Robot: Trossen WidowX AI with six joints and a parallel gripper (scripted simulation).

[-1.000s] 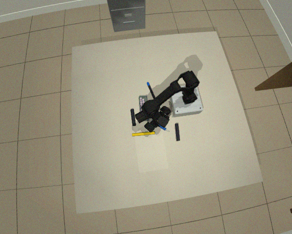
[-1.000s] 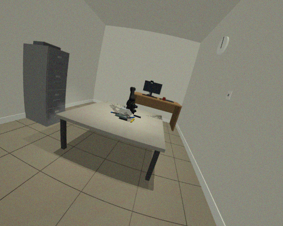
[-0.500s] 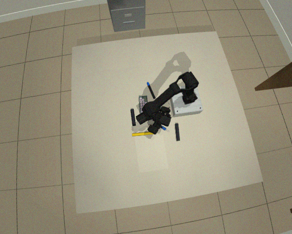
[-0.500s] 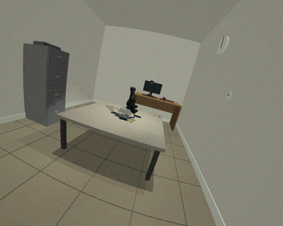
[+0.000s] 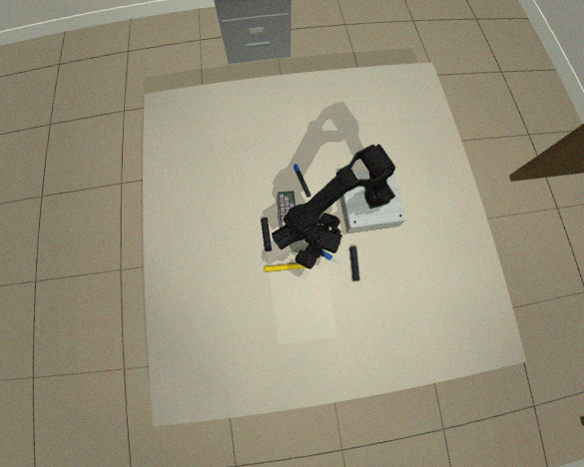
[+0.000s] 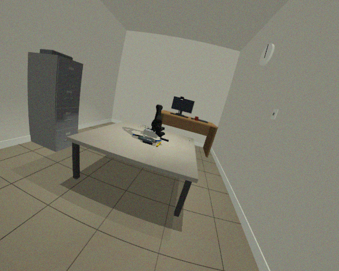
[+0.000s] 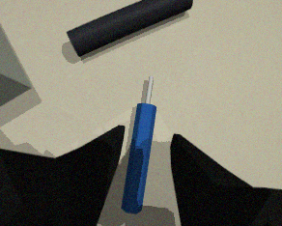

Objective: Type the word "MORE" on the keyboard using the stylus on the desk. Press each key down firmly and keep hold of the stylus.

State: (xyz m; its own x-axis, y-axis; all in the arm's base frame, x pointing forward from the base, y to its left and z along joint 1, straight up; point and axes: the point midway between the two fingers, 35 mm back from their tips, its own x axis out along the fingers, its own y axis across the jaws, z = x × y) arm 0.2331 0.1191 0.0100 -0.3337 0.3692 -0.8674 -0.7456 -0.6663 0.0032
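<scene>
My gripper tip is now 1 cm past the stylus, 1 cm to the right of it and 5 cm above it. Round my gripper tip: grey stylus tip 3 cm behind, 3 cm to the left, 5 cm below; white cylinder 5 cm behind, 18 cm to the right, 4 cm below; yellow pencil 14 cm ahead, 1 cm to the left, 5 cm below.
</scene>
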